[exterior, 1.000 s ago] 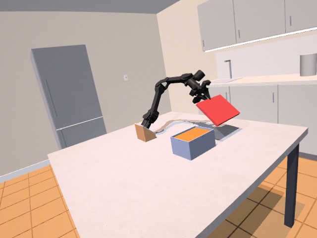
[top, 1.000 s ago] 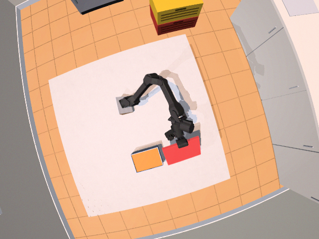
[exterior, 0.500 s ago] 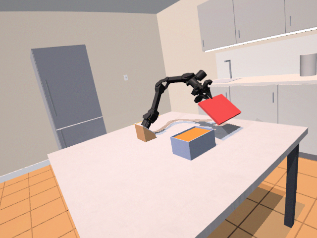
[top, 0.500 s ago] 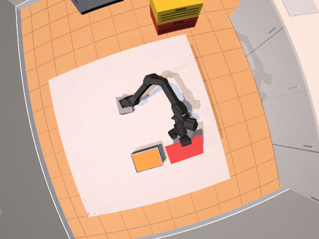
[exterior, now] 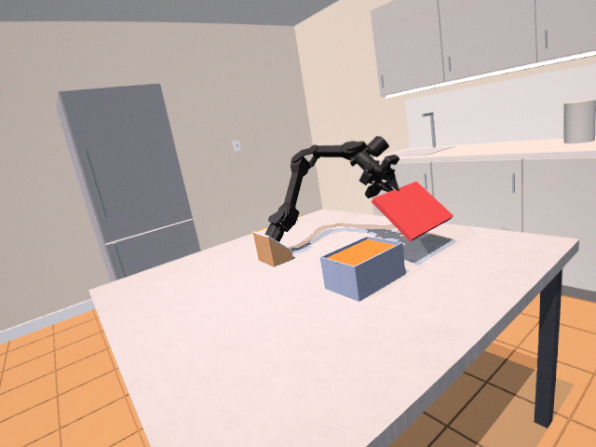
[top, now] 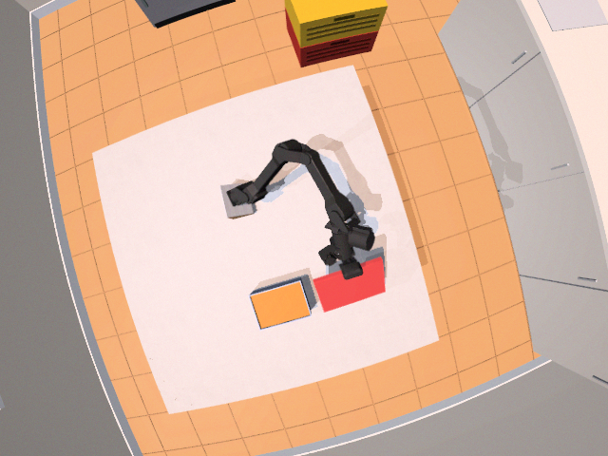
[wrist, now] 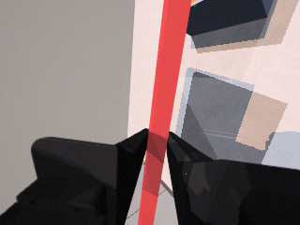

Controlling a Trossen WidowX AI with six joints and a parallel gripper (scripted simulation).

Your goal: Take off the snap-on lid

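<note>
My gripper tip is 6 cm short of the red lid, 1 cm to the left of it and 5 cm above it. Also, from my gripper tip: blue-grey storage box 3 cm ahead, 28 cm to the right, 16 cm below.
</note>
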